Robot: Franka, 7 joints.
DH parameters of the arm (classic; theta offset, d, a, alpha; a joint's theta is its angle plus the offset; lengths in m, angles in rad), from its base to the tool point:
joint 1: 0 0.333 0 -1.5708
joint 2: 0 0 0 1.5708
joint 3: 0 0.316 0.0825 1.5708
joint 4: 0 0 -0.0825 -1.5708
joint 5: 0 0.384 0 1.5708
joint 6: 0 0 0.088 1.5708
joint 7: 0 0.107 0 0
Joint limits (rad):
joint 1: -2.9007..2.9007
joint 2: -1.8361..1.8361
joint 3: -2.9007..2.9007
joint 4: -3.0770..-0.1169
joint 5: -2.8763..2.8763
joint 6: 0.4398..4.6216
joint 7: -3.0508..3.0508
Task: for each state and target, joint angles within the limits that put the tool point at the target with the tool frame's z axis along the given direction. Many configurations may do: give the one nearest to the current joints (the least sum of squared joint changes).
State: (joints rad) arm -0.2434 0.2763 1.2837 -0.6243 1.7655 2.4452 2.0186
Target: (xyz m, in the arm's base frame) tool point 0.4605 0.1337 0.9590 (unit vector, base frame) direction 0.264 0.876 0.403
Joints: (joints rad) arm -0.5842 -0.1402 0.6610 -1.2396 1.9114 2.0924 2.0186
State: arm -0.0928 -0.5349 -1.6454 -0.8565 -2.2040 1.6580 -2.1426
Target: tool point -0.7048 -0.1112 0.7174 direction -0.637 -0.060 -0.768
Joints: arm -0.3561 -1.0322 -1.2423 -0.7387 -1.6719 1.6152 -2.1426
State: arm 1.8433 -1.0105 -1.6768 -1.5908 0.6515 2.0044 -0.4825
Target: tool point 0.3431 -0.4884 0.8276 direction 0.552 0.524 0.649
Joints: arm 1.2466 -1.0801 -1.1120 -1.2304 0.8986 2.1851 -0.4825
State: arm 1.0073 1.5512 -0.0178 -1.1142 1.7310 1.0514 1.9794
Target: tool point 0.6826 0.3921 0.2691 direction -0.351 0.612 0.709
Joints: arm 0.3541 1.4408 0.1262 -0.5604 2.1553 1.2105 1.9794
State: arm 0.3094 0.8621 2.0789 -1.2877 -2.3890 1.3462 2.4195
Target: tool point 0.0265 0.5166 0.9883 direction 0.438 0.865 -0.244
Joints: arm 1.1167 0.7057 2.2064 -0.5379 -2.3426 1.6731 2.4195
